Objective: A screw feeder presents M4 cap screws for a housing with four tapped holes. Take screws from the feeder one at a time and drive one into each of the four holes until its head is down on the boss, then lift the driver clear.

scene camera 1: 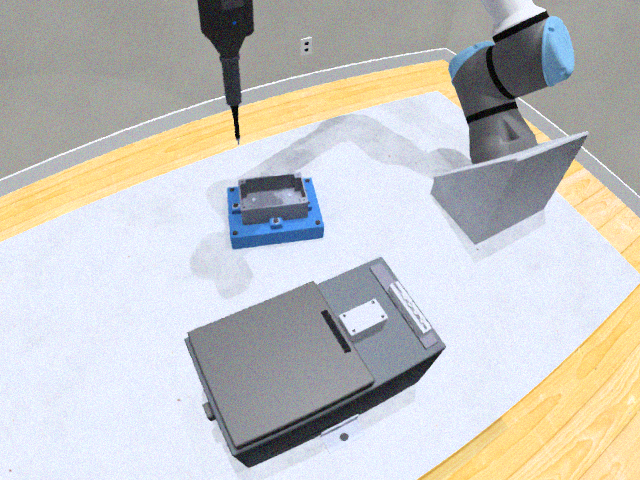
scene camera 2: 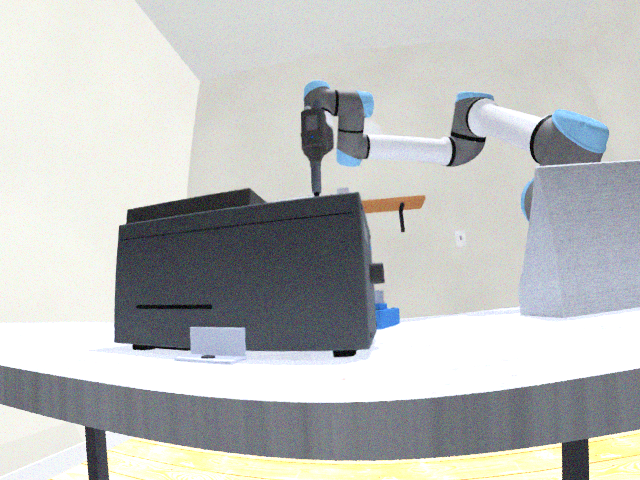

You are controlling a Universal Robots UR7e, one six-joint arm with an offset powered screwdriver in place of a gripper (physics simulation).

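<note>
My screwdriver [scene camera 1: 238,140] points straight down in scene camera 1, in the air above the housing's left side. A tiny light grey piece at its tip looks like a screw. In scene camera 2 the driver's nose [scene camera 2: 316,178] shows, and its tip is hidden behind the feeder. The grey open-topped housing [scene camera 1: 274,210] sits on a blue fixture [scene camera 1: 276,238] [scene camera 2: 387,317]. The housing's corner bosses are too small to tell whether screws sit in them. The dark screw feeder [scene camera 1: 279,361] [scene camera 2: 242,279] stands nearer the camera, with a white slotted rail [scene camera 1: 409,306] at its right end.
A grey slanted panel [scene camera 1: 506,191] [scene camera 2: 578,237] stands on the right, in front of the arm's base. A small metal bracket [scene camera 1: 341,427] [scene camera 2: 217,341] is beside the feeder. A white block [scene camera 1: 362,316] sits on the feeder's top. The arm reaches across from the right in scene camera 2.
</note>
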